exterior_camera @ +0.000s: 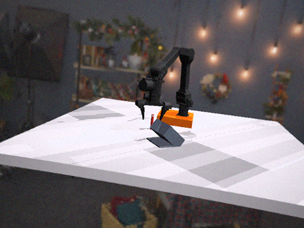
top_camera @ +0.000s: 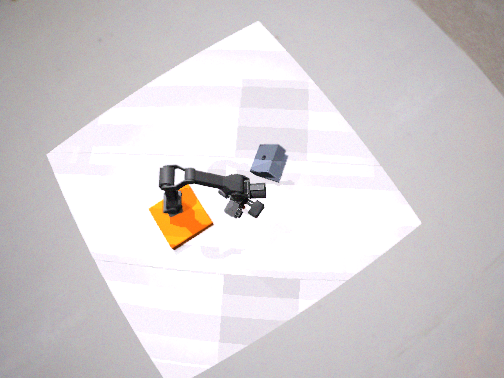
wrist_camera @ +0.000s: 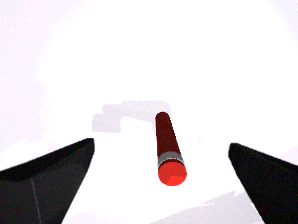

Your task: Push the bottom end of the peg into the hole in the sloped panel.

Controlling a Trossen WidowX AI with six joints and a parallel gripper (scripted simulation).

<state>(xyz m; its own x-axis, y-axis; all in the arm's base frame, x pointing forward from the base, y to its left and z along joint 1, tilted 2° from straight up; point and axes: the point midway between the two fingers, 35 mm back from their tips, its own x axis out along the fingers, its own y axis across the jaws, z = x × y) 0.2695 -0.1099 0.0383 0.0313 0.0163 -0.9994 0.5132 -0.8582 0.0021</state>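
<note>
Right now my gripper tip is 10 mm below the red peg. The rest, counted from my gripper tip: sloped panel 170 mm ahead, 130 mm to the left, 10 mm below; then flat grey foot 180 mm ahead, 120 mm to the left, 50 mm below.
</note>
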